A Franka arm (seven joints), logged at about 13 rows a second.
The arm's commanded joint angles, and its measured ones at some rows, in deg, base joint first. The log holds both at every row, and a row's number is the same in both.
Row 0, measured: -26.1, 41.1, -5.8, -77.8, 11.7, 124.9, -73.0
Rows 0 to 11, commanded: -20.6, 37.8, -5.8, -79.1, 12.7, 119.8, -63.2; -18.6, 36.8, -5.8, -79.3, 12.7, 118.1, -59.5; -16.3, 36.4, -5.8, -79.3, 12.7, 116.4, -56.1; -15.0, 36.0, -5.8, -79.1, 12.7, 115.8, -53.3; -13.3, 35.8, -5.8, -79.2, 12.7, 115.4, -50.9; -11.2, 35.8, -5.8, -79.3, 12.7, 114.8, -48.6; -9.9, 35.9, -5.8, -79.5, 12.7, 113.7, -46.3; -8.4, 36.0, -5.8, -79.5, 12.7, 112.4, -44.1; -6.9, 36.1, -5.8, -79.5, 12.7, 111.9, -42.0; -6.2, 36.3, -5.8, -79.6, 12.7, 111.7, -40.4; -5.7, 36.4, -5.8, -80.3, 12.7, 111.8, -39.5; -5.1, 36.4, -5.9, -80.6, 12.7, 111.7, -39.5
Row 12, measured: -5.6, 37.1, -5.5, -79.2, 11.8, 112.4, -40.3
